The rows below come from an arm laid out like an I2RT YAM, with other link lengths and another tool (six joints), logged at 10 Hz.
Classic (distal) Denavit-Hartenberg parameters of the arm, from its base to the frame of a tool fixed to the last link. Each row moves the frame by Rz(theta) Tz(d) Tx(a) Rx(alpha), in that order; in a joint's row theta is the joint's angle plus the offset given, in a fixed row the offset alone. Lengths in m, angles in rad.
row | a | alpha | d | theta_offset
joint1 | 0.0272 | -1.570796 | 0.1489 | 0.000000
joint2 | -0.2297 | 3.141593 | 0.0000 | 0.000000
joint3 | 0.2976 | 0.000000 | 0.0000 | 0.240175
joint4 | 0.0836 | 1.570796 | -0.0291 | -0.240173
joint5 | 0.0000 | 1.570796 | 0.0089 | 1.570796
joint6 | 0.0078 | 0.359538 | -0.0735 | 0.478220
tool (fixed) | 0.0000 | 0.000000 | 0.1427 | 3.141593
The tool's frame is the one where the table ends.
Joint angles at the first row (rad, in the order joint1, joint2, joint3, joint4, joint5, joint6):
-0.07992, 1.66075, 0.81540, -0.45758, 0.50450, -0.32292
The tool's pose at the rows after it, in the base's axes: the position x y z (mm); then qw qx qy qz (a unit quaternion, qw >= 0):
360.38 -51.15 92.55 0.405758 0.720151 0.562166 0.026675
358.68 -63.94 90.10 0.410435 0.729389 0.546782 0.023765
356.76 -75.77 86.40 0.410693 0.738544 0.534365 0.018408
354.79 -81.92 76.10 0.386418 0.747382 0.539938 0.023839
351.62 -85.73 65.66 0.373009 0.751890 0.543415 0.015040
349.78 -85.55 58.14 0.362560 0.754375 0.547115 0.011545
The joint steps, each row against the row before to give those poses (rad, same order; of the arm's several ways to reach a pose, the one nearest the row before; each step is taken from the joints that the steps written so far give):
-0.02402, 0.00042, -0.01028, 0.01717, 0.00001, 0.00002
-0.03550, 0.00528, -0.00843, 0.02708, -0.00001, -0.00041
-0.03319, 0.01187, -0.00263, 0.01642, -0.00229, 0.00000
-0.02632, 0.02401, -0.00002, 0.00151, -0.05035, -0.01946
-0.01410, 0.02940, -0.00037, 0.00000, -0.00916, -0.00685
-0.00193, 0.02135, -0.00002, -0.00036, -0.00954, -0.00040

